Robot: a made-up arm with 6 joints. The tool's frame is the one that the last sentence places.
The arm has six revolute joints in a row. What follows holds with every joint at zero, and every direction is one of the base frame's. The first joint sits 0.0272 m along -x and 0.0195 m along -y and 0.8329 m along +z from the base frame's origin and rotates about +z. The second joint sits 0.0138 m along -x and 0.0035 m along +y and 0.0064 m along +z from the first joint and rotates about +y. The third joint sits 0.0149 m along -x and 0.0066 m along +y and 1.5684 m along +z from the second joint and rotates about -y. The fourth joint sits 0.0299 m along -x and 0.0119 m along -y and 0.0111 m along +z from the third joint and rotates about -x. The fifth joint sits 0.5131 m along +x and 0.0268 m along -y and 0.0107 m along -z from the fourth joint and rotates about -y. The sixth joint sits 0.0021 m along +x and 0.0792 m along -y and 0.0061 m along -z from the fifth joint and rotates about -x. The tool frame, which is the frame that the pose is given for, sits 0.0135 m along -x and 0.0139 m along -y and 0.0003 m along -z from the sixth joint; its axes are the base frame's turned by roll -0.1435, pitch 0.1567 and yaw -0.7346 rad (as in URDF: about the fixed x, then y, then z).
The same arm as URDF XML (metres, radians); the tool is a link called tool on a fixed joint. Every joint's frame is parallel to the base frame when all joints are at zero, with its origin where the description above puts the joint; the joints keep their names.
<robot name="arm">
<joint name="tool_joint" type="fixed"><parent link="link6"/><child link="tool"/><origin xyz="-0.0135 -0.0139 -0.0003" rpy="-0.1435 0.1567 -0.7346"/></joint>
<joint name="joint 6" type="continuous"><parent link="link5"/><child link="link6"/><origin xyz="0.0021 -0.0792 -0.0061"/><axis xyz="-1 0 0"/></joint>
<joint name="joint 5" type="continuous"><parent link="link4"/><child link="link5"/><origin xyz="0.5131 -0.0268 -0.0107"/><axis xyz="0 -1 0"/></joint>
<joint name="joint 4" type="continuous"><parent link="link3"/><child link="link4"/><origin xyz="-0.0299 -0.0119 0.0111"/><axis xyz="-1 0 0"/></joint>
<joint name="joint 3" type="continuous"><parent link="link2"/><child link="link3"/><origin xyz="-0.0149 0.0066 1.5684"/><axis xyz="0 -1 0"/></joint>
<joint name="joint 2" type="continuous"><parent link="link1"/><child link="link2"/><origin xyz="-0.0138 0.0035 0.0064"/><axis xyz="0 1 0"/></joint>
<joint name="joint 1" type="continuous"><parent link="base_link"/><child link="link1"/><origin xyz="-0.0272 -0.0195 0.8329"/><axis xyz="0 0 1"/></joint>
<link name="base_link"/>
<link name="link1"/>
<link name="link2"/>
<link name="link3"/>
<link name="link4"/>
<link name="link5"/>
<link name="link6"/>
<link name="tool"/>
</robot>

